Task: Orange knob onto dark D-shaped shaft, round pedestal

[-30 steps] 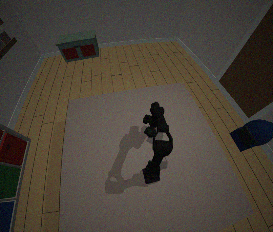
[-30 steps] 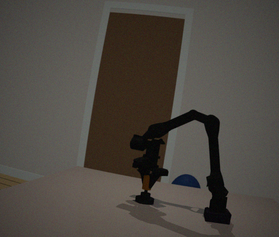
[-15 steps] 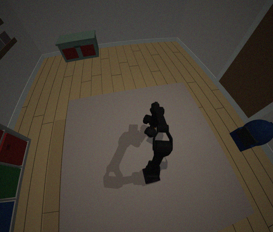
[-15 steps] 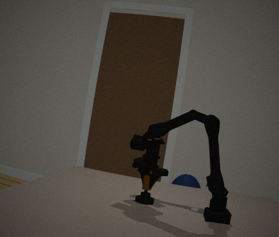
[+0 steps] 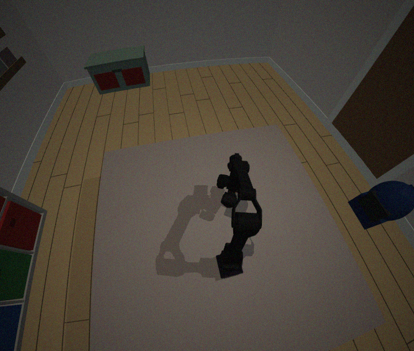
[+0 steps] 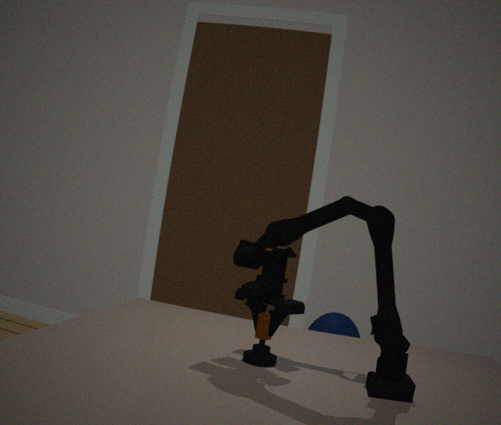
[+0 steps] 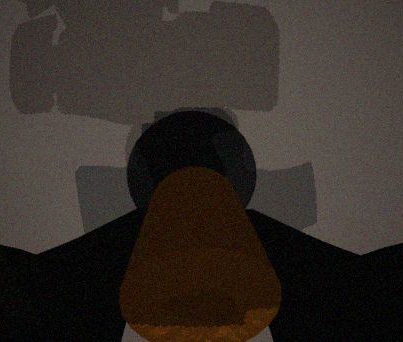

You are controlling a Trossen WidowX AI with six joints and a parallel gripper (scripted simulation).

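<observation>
Right now my gripper tip is 2 cm below the orange knob. Round my gripper tip: dark round pedestal 4 cm below.
</observation>
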